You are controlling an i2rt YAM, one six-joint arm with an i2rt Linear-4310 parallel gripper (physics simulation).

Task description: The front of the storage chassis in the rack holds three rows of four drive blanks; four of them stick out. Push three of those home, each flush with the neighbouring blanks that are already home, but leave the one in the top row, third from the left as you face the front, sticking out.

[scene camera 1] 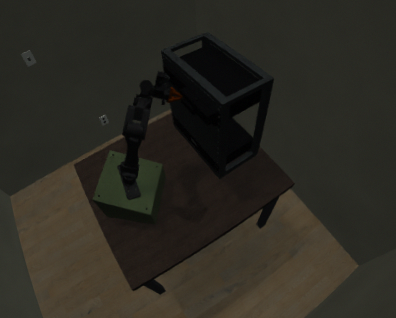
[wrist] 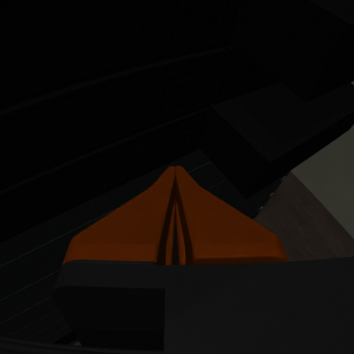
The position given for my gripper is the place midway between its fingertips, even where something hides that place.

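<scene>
From scene camera 1 I can see a rack (scene camera 1: 215, 88). The wrist view shows me the rack (wrist: 104, 104) too, along with my gripper (wrist: 174, 177).
</scene>
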